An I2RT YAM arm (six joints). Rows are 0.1 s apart.
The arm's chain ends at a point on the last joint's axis. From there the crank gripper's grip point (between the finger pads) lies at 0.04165 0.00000 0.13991 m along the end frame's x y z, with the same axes.
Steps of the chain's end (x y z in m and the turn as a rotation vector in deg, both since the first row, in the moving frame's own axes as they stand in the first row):
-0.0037, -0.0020, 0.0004, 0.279, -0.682, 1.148
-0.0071, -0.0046, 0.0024, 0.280, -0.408, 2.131
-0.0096, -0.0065, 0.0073, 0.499, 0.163, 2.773
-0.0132, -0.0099, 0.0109, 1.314, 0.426, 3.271
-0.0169, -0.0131, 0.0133, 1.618, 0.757, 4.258
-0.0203, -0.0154, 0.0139, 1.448, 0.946, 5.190
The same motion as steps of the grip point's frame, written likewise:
-0.0054, -0.0019, 0.0009, 0.279, -0.682, 1.148
-0.0081, -0.0038, 0.0027, 0.280, -0.408, 2.131
-0.0092, -0.0057, 0.0072, 0.499, 0.163, 2.773
-0.0121, -0.0107, 0.0106, 1.314, 0.426, 3.271
-0.0150, -0.0139, 0.0127, 1.618, 0.757, 4.258
-0.0180, -0.0151, 0.0132, 1.448, 0.946, 5.190

